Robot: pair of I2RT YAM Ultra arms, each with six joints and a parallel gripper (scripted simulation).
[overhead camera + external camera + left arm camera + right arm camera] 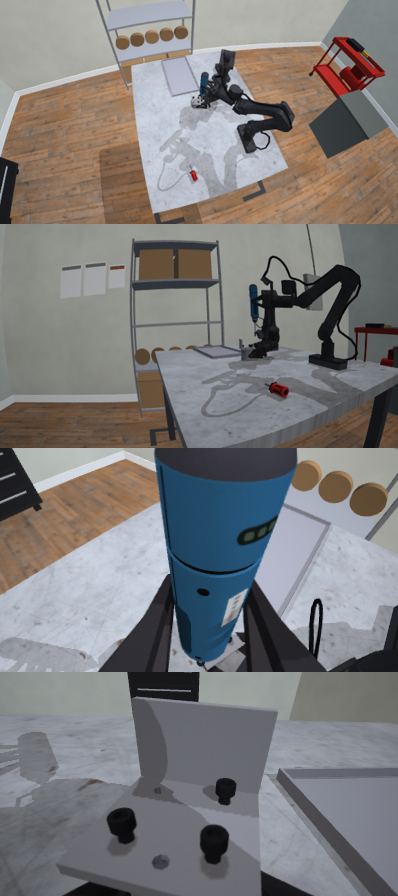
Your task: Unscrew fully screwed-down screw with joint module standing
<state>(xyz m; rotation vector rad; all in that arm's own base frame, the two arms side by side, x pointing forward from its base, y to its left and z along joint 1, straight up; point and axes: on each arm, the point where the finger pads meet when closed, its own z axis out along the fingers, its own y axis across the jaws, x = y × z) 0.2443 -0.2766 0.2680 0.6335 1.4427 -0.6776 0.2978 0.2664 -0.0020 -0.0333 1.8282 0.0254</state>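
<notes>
Right now the joint module is right at my right hand. From my right hand the other things lie so: screw: 110 mm above, 50 mm to the left, 20 mm behind; then grey bracket: 50 mm above; then bit: 140 mm above, 50 mm to the left, 20 mm behind.
</notes>
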